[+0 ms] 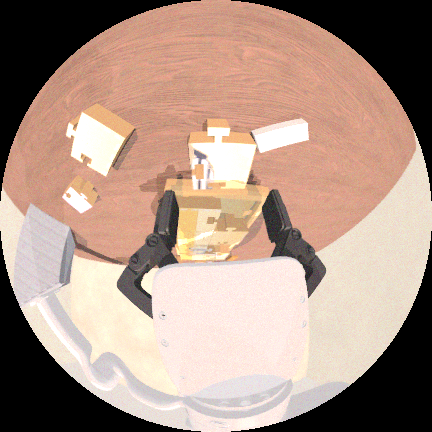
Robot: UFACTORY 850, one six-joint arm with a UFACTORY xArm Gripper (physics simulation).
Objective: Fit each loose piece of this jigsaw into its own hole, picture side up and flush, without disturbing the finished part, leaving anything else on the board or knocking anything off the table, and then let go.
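My gripper (222, 197) is open, with nothing gripped. Between and under its fingers is a tan, partly see-through shape (213, 229) with jigsaw-cut outlines; it looks like the jigsaw board seen from very close. Just beyond the fingertips is a thick piece (229, 158) with a white face, a tab at its far edge and black-and-white stripes on its left side. Two loose pieces lie on the wooden table (241, 68) at the left. One is large with a white face (96, 141). The other is small (79, 194) and nearer to me.
A white oblong block (280, 135) lies on the table just right of the striped piece. A grey box (40, 250) with a pale cable sits at the table's near left edge. The table edge curves across the right, with cream floor beyond.
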